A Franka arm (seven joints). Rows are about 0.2 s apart.
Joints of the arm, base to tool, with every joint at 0 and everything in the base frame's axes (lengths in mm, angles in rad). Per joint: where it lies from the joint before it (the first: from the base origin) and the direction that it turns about. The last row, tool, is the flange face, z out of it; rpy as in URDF.
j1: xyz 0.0 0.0 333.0 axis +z
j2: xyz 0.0 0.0 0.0 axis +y
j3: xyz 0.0 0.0 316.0 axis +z
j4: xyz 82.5 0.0 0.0 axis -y
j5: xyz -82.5 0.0 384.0 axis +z
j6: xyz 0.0 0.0 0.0 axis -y
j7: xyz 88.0 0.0 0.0 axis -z
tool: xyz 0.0 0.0 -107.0 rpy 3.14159 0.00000 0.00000
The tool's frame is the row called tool.
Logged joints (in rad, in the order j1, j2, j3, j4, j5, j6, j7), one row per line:
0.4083 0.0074 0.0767 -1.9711 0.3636 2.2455 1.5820
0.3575 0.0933 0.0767 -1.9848 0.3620 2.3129 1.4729
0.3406 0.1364 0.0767 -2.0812 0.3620 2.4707 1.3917
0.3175 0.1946 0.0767 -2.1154 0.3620 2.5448 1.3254
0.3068 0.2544 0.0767 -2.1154 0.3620 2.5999 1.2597
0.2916 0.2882 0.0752 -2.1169 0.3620 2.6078 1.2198
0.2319 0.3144 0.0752 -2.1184 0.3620 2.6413 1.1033
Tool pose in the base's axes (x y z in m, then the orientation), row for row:
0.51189 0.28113 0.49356 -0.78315 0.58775 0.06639 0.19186
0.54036 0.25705 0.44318 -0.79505 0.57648 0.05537 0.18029
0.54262 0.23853 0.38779 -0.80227 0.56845 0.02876 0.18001
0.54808 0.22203 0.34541 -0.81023 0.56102 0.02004 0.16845
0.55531 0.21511 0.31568 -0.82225 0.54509 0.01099 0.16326
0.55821 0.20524 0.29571 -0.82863 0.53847 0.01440 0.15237
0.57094 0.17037 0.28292 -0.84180 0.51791 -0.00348 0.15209
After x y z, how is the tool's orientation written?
As a quaternion, x y z w.
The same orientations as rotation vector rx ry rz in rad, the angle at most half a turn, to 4 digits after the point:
-2.1988 1.6502 0.1864
-2.2463 1.6287 0.1564
-2.2670 1.6063 0.0813
-2.3041 1.5954 0.0570
-2.3450 1.5545 0.0313
-2.3775 1.5450 0.0413
-2.4156 1.4862 -0.0100

